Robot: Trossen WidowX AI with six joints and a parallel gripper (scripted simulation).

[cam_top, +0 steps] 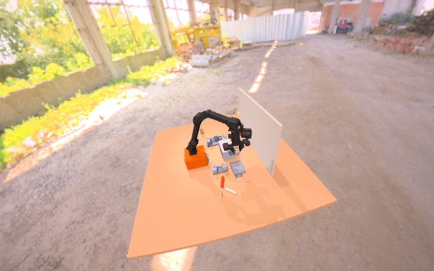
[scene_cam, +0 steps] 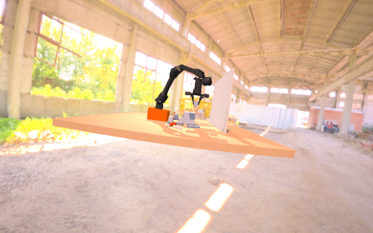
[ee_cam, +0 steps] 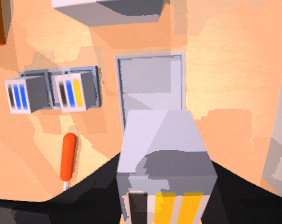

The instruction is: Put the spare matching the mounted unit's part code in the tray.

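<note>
Now: the grey tray 160 mm below my gripper tip. Round my gripper tip: white upright panel (210 mm ahead, 190 mm to the left, 60 mm above); then white stick (110 mm behind, 190 mm to the right, 160 mm below); then white mounted unit (40 mm behind, 200 mm to the left, 110 mm below).
</note>
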